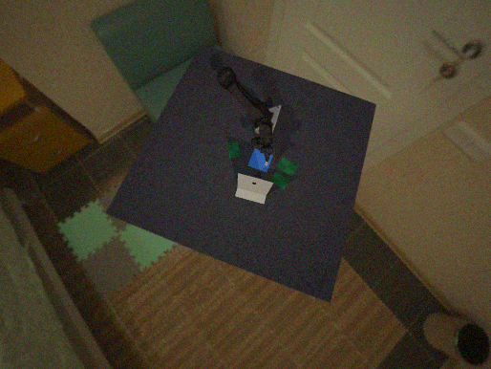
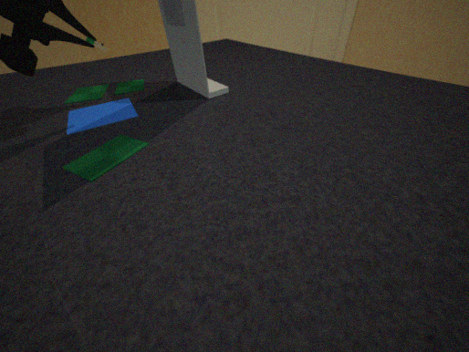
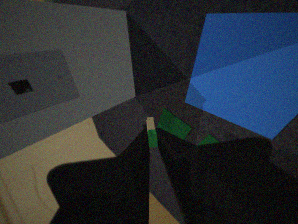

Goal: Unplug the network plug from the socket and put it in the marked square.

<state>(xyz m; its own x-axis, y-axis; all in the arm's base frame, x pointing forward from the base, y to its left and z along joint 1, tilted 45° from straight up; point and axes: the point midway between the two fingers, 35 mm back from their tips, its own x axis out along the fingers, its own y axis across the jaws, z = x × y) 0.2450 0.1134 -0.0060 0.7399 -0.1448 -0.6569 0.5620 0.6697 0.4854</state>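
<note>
Right now my gripper tip is 110 mm above the blue marked square, 40 mm to the left of it and 40 mm past it. Round my gripper tip: white upright panel (170 mm ahead, 10 mm to the right).
</note>
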